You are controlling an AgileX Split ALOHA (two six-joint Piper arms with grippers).
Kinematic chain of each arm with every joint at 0, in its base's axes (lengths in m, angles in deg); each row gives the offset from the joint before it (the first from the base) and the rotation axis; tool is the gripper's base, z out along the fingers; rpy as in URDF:
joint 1: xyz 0 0 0.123 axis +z
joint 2: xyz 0 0 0 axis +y
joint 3: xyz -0.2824 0 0.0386 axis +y
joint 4: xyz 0.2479 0 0.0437 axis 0.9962 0 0.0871
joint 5: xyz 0 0 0 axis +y
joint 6: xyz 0.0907 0 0.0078 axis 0.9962 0 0.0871
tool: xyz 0 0 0 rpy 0 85 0
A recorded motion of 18 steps. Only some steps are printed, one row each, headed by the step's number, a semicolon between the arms.
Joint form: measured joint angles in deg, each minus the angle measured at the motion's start. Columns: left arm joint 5, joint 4, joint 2, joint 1, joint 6, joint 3; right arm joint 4, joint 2, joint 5, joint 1, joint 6, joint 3.
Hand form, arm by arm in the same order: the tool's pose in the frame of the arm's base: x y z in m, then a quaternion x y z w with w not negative. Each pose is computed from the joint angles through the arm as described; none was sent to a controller.
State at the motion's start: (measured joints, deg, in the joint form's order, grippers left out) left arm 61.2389 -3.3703 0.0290 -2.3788 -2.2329 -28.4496; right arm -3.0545 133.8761 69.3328 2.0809 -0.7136 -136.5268
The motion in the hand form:
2: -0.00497 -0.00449 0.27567 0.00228 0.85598 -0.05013 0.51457; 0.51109 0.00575 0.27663 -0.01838 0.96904 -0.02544 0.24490
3: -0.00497 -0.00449 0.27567 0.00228 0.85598 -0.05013 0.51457; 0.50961 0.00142 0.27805 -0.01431 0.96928 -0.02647 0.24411
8: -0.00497 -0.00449 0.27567 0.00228 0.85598 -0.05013 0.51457; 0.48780 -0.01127 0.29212 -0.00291 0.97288 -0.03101 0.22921
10: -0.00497 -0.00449 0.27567 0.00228 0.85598 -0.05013 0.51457; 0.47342 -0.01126 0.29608 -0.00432 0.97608 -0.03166 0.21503
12: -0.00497 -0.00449 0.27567 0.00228 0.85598 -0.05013 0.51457; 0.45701 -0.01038 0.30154 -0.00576 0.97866 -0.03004 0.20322
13: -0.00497 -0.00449 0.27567 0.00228 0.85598 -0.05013 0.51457; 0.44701 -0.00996 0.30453 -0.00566 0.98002 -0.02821 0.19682
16: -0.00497 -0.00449 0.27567 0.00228 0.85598 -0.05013 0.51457; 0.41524 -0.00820 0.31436 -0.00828 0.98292 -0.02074 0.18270
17: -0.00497 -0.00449 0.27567 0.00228 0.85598 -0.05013 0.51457; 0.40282 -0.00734 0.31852 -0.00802 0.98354 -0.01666 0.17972
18: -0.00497 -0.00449 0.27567 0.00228 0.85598 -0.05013 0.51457; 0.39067 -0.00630 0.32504 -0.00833 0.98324 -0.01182 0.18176
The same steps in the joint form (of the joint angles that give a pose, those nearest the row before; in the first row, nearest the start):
2: 0.00 0.00 0.00 0.00 0.00 0.00; 0.00 -0.34 0.07 -0.93 0.05 0.24
3: 0.00 0.00 0.00 0.00 0.00 0.00; 0.00 -0.82 0.07 -1.41 0.05 0.80
8: 0.00 0.00 0.00 0.00 0.00 0.00; -0.20 -7.05 0.00 -2.84 0.05 8.81
10: 0.00 0.00 0.00 0.00 0.00 0.00; -0.28 -10.69 0.00 -2.84 -0.07 14.11
12: 0.00 0.00 0.00 0.00 0.00 0.00; -0.10 -14.65 0.00 -2.79 -0.17 19.46
13: 0.00 0.00 0.00 0.00 0.00 0.00; 0.10 -16.97 0.00 -2.79 -0.17 22.53
16: 0.00 0.00 0.00 0.00 0.00 0.00; 1.02 -24.06 -0.02 -2.79 -0.60 31.30
17: 0.00 0.00 0.00 0.00 0.00 0.00; 1.49 -26.76 -0.02 -2.79 -0.65 34.36
18: 0.00 0.00 0.00 0.00 0.00 0.00; 2.09 -29.48 -0.02 -2.79 -0.80 36.85

